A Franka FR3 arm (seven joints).
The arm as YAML. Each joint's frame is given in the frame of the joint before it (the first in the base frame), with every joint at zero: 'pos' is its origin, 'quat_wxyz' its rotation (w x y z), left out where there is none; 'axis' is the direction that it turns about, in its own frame. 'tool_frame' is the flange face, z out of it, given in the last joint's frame.
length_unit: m
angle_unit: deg
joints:
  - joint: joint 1
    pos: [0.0, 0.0, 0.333]
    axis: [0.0, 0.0, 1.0]
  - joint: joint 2
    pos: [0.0, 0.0, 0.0]
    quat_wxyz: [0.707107, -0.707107, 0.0, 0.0]
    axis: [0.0, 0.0, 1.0]
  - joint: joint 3
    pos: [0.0, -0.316, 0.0]
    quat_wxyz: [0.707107, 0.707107, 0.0, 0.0]
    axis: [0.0, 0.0, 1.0]
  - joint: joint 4
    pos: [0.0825, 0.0, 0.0]
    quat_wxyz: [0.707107, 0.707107, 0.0, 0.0]
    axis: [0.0, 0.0, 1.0]
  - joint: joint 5
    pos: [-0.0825, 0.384, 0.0]
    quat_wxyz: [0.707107, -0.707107, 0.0, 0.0]
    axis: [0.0, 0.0, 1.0]
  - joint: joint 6
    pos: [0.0, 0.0, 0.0]
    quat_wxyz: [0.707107, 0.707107, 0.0, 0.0]
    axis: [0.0, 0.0, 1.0]
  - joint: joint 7
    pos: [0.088, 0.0, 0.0]
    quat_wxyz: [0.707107, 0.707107, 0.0, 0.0]
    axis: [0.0, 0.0, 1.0]
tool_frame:
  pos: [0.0, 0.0, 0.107]
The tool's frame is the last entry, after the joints.
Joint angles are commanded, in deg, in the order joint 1, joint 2, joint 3, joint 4, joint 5, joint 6, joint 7. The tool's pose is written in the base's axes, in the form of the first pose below.
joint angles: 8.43 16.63 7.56 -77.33 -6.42 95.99 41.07
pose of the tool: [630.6 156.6 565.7 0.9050 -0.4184 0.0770 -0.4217 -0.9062 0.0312]
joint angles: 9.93 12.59 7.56 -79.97 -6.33 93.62 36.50
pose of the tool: [603.3 168.8 584.7 0.9448 -0.3211 0.0647 -0.3246 -0.9443 0.0536]
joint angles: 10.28 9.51 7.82 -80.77 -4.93 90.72 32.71
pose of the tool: [581.4 172.8 606.4 0.9667 -0.2523 0.0420 -0.2542 -0.9659 0.0485]
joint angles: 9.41 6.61 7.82 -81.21 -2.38 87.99 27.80
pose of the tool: [563.4 164.6 628.3 0.9825 -0.1857 0.0156 -0.1860 -0.9823 0.0210]
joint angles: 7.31 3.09 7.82 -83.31 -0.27 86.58 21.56
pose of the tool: [546.8 144.8 644.1 0.9936 -0.1125 0.0024 -0.1125 -0.9936 -0.0038]
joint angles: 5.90 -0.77 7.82 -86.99 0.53 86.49 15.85
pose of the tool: [528.6 130.7 651.1 0.9993 -0.0366 0.0024 -0.0366 -0.9993 -0.0084]
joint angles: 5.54 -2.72 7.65 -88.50 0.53 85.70 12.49
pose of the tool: [517.6 124.4 655.7 0.9999 0.0128 -0.0024 0.0127 -0.9999 -0.0024]
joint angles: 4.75 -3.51 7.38 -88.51 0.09 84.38 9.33
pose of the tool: [513.1 113.0 660.9 0.9988 0.0487 -0.0102 0.0488 -0.9988 0.0081]
